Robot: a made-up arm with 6 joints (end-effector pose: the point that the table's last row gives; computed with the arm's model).
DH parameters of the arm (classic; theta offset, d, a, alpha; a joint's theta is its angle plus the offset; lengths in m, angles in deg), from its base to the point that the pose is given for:
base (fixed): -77.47 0 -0.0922 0
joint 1: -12.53 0.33 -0.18 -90
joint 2: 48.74 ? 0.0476 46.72
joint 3: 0 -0.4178 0.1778 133.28
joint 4: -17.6 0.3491 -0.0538 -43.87
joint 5: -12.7 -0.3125 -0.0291 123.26
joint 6: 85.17 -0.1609 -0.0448 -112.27
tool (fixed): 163.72 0.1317 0 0
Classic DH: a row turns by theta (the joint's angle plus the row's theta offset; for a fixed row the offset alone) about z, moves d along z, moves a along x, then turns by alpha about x.
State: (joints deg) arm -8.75 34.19 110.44 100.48 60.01 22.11
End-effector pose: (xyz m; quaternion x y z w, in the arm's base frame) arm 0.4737 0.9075 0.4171 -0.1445 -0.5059 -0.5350 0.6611
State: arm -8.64 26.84 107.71 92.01 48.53 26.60
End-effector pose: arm 0.4377 0.8389 0.3323 -0.0559 -0.4949 -0.4598 0.7352
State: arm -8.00 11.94 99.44 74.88 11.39 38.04
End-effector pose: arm 0.4875 0.6269 0.1883 0.1214 -0.2658 -0.2281 0.9287
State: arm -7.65 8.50 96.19 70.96 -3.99 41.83
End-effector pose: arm 0.5465 0.5738 0.1412 0.1651 -0.1275 -0.1520 0.9661
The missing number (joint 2, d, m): 0.7074
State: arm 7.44 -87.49 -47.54 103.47 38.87 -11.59
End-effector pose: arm 0.1556 -0.2018 0.1521 0.8398 -0.3590 -0.0326 0.4059
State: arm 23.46 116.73 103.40 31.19 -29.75 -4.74
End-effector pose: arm 0.3248 0.5913 0.7049 -0.9757 0.2073 0.0322 0.0629
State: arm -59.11 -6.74 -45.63 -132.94 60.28 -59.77
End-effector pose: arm 0.1390 0.1243 0.2824 -0.1670 -0.6977 -0.5971 0.3588
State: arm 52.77 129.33 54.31 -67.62 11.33 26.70
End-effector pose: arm -0.0200 0.7700 0.5662 -0.9045 -0.1090 -0.1101 0.3973
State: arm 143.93 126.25 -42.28 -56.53 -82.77 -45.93
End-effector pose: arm -0.3777 -0.1054 0.6332 -0.2711 0.8825 -0.3844 0.0045
